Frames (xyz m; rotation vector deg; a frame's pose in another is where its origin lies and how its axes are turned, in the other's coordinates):
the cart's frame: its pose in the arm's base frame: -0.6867 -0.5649 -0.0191 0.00 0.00 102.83
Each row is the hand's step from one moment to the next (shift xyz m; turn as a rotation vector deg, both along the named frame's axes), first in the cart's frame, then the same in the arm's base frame.
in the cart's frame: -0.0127 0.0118 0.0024 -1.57 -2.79 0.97
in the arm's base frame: -0.0087 -0.0150 0.0024 3.07 -0.91 0.97
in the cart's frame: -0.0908 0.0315 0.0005 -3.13 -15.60 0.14
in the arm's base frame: -0.0106 -0.0955 0.0005 15.91 0.41 0.14
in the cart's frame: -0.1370 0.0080 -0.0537 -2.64 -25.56 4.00
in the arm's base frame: 0.0226 -0.1354 -0.0537 25.51 3.10 4.00
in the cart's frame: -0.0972 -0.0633 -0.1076 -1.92 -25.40 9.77
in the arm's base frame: 0.0833 -0.0807 -0.1076 25.19 3.77 9.77
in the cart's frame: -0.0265 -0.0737 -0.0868 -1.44 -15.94 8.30
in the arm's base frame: 0.0777 -0.0095 -0.0868 15.86 2.14 8.30
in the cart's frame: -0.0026 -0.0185 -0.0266 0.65 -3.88 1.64
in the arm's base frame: 0.0186 0.0016 -0.0266 3.64 1.50 1.64
